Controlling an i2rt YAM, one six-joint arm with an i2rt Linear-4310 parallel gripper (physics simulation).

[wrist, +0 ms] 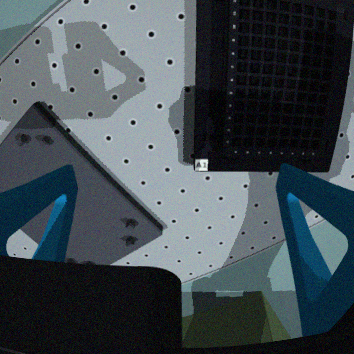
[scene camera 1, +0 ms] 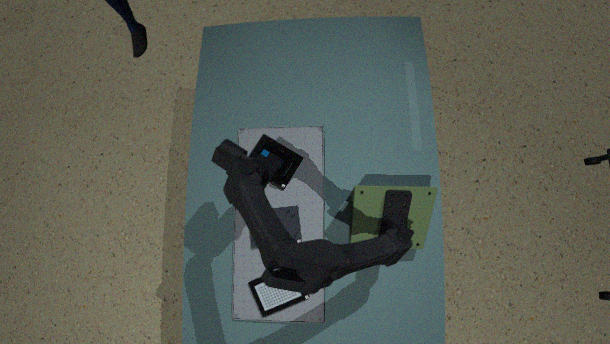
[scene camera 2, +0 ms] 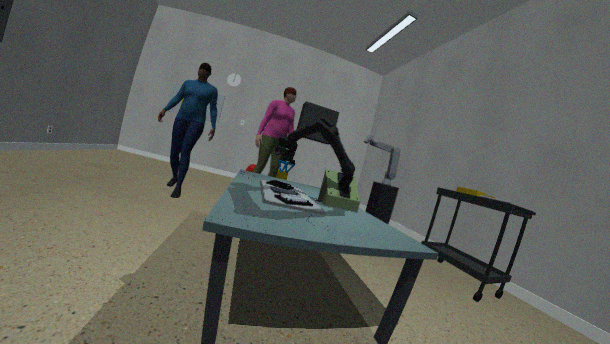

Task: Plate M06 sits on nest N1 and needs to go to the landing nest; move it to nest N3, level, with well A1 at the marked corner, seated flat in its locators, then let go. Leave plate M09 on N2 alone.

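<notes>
My gripper [scene camera 1: 268, 159] [scene camera 2: 285, 167] [wrist: 176, 175] is open and empty, above the board. In the wrist view its right finger is near the edge of a black plate and its left finger overlaps the bare nest. The black plate [scene camera 1: 293, 158] [scene camera 2: 279, 184] [wrist: 280, 90] lies on the upper part of the board in scene view 1; its A1 tag shows in the wrist view. A bare grey nest [scene camera 1: 290, 222] [wrist: 102, 200] is in the middle, partly under the arm. A white-welled plate [scene camera 1: 272, 299] [scene camera 2: 295, 200] with a black rim lies lower. No plate or nest names are readable.
The pale perforated board [scene camera 1: 312, 137] [wrist: 200, 220] lies on the blue-green table [scene camera 1: 310, 75] [scene camera 2: 280, 230]. The arm's base stands on a green block [scene camera 1: 425, 215] [scene camera 2: 342, 201] at the right. Two people, a grey arm [scene camera 2: 393, 162] and a dark cart [scene camera 2: 500, 203] stand beyond the table.
</notes>
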